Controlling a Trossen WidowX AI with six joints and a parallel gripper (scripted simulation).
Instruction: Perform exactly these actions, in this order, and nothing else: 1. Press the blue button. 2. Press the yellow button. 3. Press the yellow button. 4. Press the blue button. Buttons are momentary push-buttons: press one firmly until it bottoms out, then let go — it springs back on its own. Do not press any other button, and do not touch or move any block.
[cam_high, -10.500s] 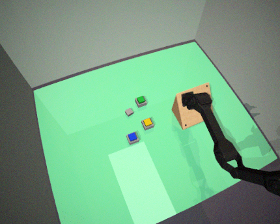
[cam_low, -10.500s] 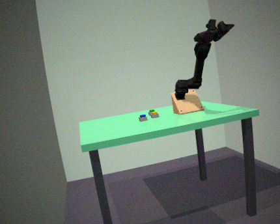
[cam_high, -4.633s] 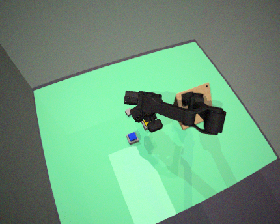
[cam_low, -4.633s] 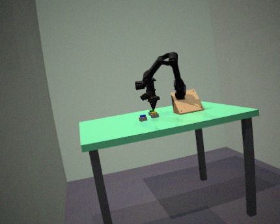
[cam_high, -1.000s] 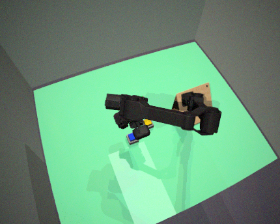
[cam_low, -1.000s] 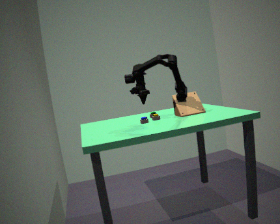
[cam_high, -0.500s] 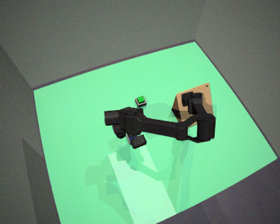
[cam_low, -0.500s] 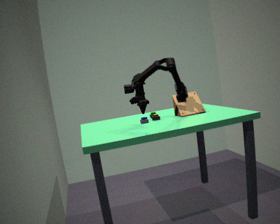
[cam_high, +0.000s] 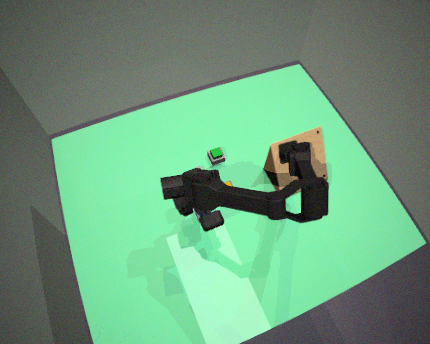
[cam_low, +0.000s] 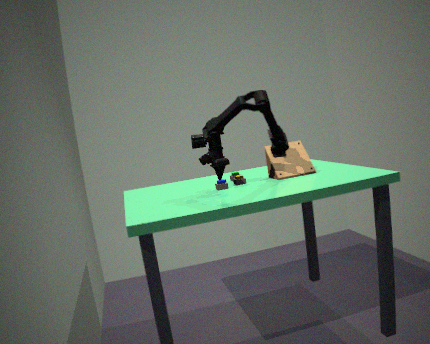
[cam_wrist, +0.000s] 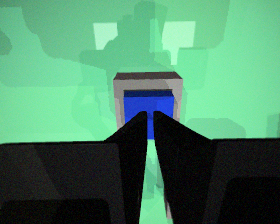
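Now: gripper tip 10 mm above the blue button. The rest, counted from my gripper tip: green button: 180 mm to the right, 110 mm behind, 10 mm below.
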